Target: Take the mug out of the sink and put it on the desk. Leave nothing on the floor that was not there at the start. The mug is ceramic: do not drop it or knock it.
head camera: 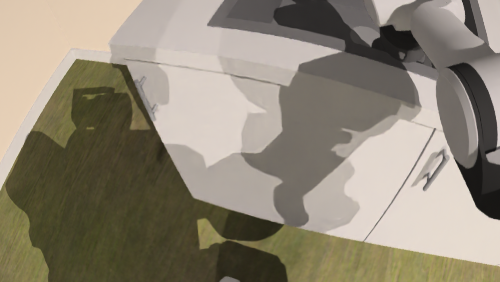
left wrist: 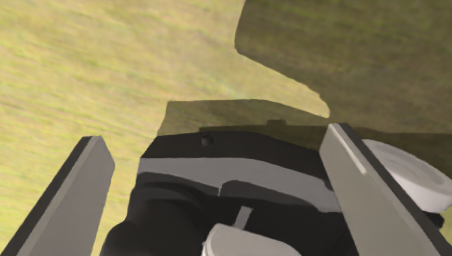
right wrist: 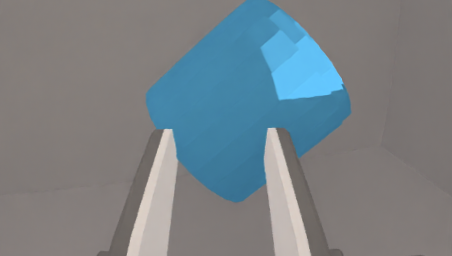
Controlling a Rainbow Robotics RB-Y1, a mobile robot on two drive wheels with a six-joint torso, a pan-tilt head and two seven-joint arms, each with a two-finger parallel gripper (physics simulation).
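Places are measured from the robot's base along level axes (x ahead, y left, z up), in centimetres.
Where they show: left gripper, fingertip midpoint: [left wrist: 218,143]; right gripper, fingertip midpoint: [right wrist: 220,143].
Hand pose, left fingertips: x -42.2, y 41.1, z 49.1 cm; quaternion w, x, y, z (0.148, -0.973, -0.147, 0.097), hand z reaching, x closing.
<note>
After its pixels a point has its place.
The blue mug [right wrist: 242,105] @[z 79.9, x 49.3, y -4.3 cm] shows only in the right wrist view. It lies tilted on its side inside the grey sink basin [right wrist: 70,88]. My right gripper [right wrist: 220,143] @[z 80.0, x 47.6, y -3.2 cm] has its two fingers closed against the lower part of the mug, one on each side. In the head view my right arm [head camera: 465,115] @[z 114.6, x 12.1, y -3.8 cm] reaches over the counter into the sink [head camera: 297,17]; the mug and the fingers are hidden there. My left gripper [left wrist: 218,143] @[z 49.1, x -42.2, y 41.1 cm] is open wide and empty, hanging over the floor above my base. The desk is not in view.
The white sink cabinet [head camera: 279,140] @[z 66.9, x 32.9, y 18.0 cm] stands in front of me, with door handles at the left [head camera: 146,98] and right [head camera: 433,168] @[z 71.6, x 34.0, y -15.2 cm]. The sink wall [right wrist: 418,88] @[z 74.2, x 47.7, y -19.3 cm] rises close to the right of the mug. The greenish wood floor [head camera: 86,192] @[z 0.1, x 18.1, y 104.2 cm] lies below.
</note>
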